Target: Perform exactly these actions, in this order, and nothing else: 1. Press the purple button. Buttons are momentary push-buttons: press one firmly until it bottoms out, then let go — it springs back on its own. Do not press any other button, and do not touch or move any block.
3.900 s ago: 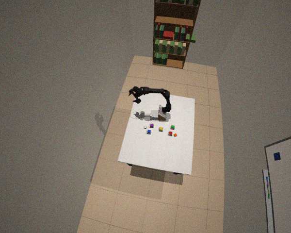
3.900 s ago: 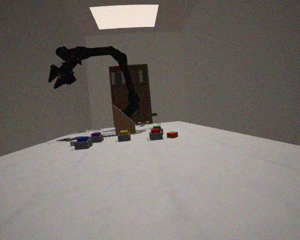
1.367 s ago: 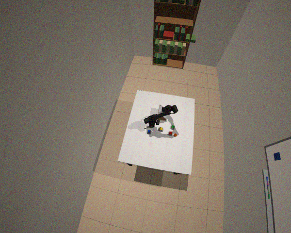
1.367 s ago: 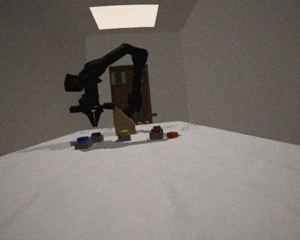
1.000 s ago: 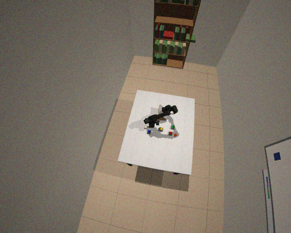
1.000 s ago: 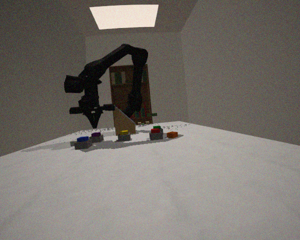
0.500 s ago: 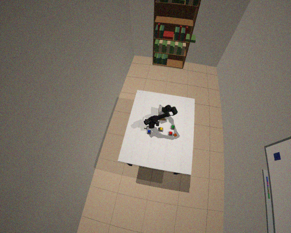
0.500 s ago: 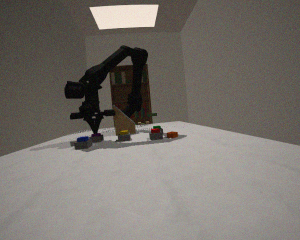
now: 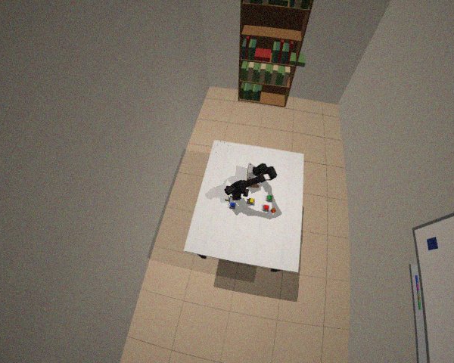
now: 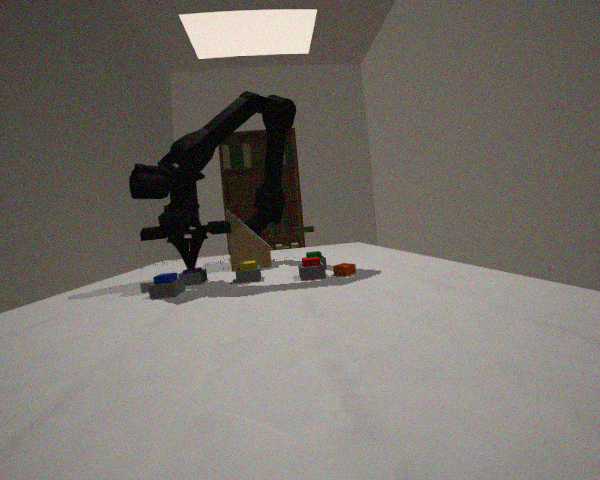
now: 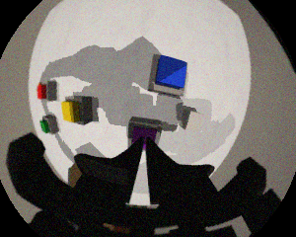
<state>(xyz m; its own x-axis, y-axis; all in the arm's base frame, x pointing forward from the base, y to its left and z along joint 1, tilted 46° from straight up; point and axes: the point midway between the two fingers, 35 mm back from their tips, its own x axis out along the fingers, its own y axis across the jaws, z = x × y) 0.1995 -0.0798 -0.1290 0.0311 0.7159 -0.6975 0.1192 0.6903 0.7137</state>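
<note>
My gripper tip is now 1 cm above the purple button. Round my gripper tip: blue button 9 cm ahead, 3 cm to the right; yellow button 13 cm to the left, 4 cm ahead; white block 8 cm to the right, 2 cm below, 2 cm ahead.
</note>
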